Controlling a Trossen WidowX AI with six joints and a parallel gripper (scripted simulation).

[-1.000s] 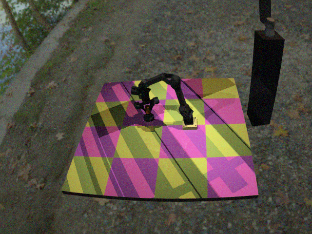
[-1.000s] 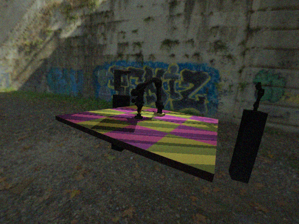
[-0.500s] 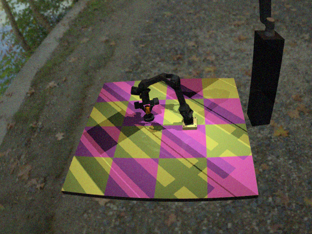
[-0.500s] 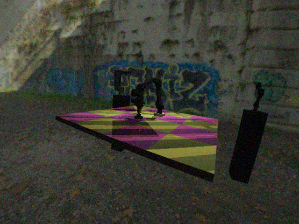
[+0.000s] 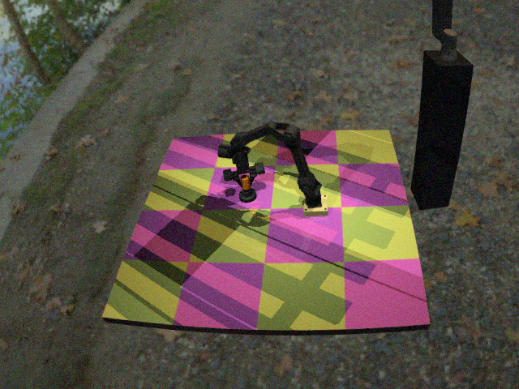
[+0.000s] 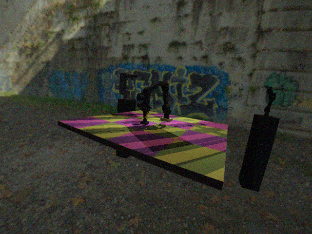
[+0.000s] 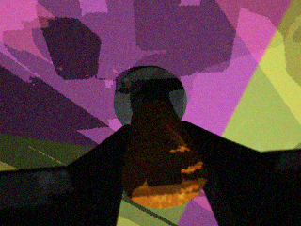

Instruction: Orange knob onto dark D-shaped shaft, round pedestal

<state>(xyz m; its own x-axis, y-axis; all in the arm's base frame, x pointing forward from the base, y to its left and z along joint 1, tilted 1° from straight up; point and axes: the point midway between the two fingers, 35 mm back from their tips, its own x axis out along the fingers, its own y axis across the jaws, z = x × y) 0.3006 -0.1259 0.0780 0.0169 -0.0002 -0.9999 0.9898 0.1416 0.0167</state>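
Right now the orange knob is 20 mm above my gripper tip. Also, from my gripper tip: pedestal (40 mm below).
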